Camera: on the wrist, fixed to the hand. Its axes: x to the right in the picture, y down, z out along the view.
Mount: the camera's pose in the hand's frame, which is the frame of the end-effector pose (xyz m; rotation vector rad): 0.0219 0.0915 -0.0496 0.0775 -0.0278 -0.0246
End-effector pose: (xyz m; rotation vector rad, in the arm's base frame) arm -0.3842 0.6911 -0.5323 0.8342 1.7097 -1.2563
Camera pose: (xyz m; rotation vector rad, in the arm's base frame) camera -0.3256 0.7649 -0.5817 0.8394 1.6628 -1.3520
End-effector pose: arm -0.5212 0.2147 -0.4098 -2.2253 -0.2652 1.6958
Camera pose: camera -0.4722 0.1300 -0.4514 -2.1358 -0.2286 1.6960
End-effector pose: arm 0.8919 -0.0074 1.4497 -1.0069 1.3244 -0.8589
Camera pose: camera 0.8392 -0.0002 1.3576 -0.9729 1.2483 -0.9051
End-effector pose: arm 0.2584 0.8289 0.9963 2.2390 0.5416 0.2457
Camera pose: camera 0.2884 0.8184 1.0978 2.3057 0.5722 0.1835
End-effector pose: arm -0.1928 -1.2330 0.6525 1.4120 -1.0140 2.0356
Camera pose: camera -0.2959 -1.2520 0.6346 1.4886 -0.9336 2.0631
